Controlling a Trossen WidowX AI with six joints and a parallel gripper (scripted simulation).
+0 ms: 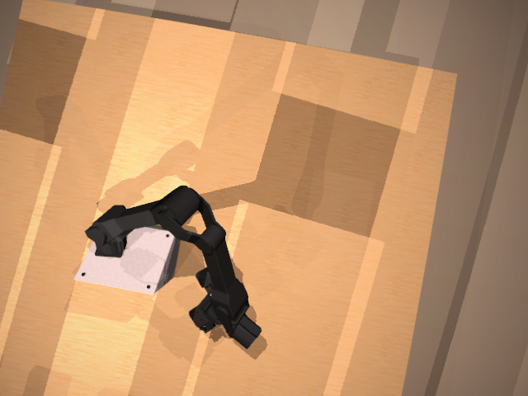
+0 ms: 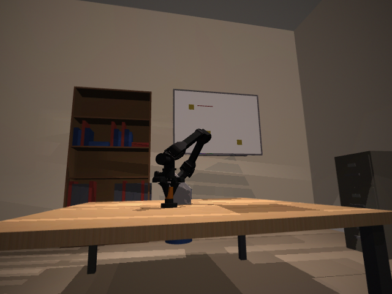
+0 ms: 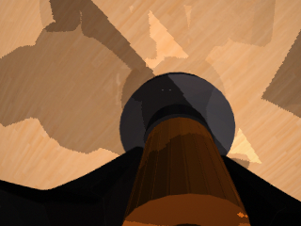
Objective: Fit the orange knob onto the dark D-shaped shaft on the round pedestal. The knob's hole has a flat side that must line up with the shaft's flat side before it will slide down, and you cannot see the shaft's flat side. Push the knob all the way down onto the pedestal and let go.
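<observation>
Now: the orange knob 2 cm above my gripper tip. Round my gripper tip: dark round pedestal (2 cm below).
</observation>
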